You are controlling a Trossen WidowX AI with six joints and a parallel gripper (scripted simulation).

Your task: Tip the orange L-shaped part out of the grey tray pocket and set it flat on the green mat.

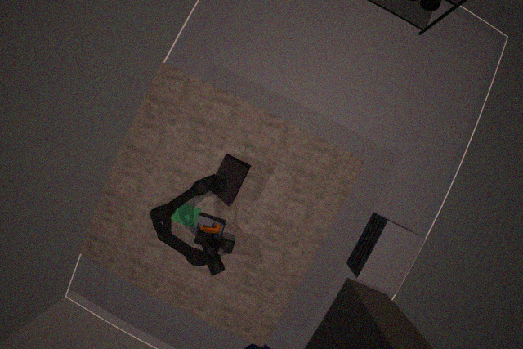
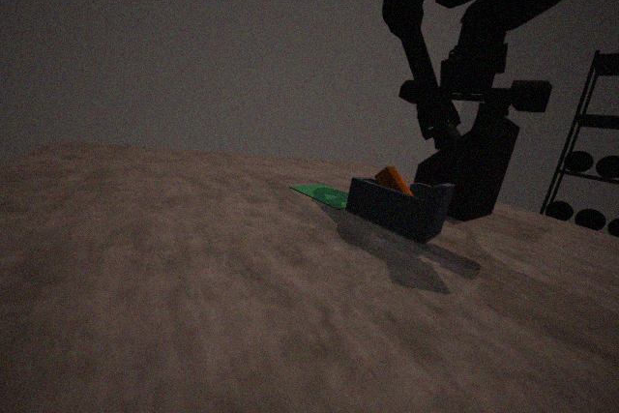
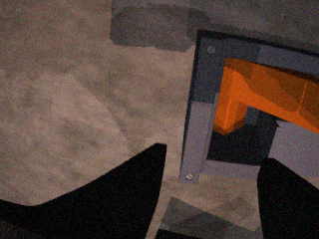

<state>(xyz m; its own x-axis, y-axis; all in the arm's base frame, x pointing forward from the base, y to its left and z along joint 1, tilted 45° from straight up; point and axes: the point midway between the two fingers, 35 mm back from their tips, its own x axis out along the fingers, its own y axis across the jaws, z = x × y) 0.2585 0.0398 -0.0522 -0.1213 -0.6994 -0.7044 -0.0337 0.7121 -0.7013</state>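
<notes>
Right now the orange L-shaped part is 4 cm to the right of my gripper tip and 10 cm below it. Round my gripper tip: green mat: 22 cm to the right, 16 cm below.
</notes>
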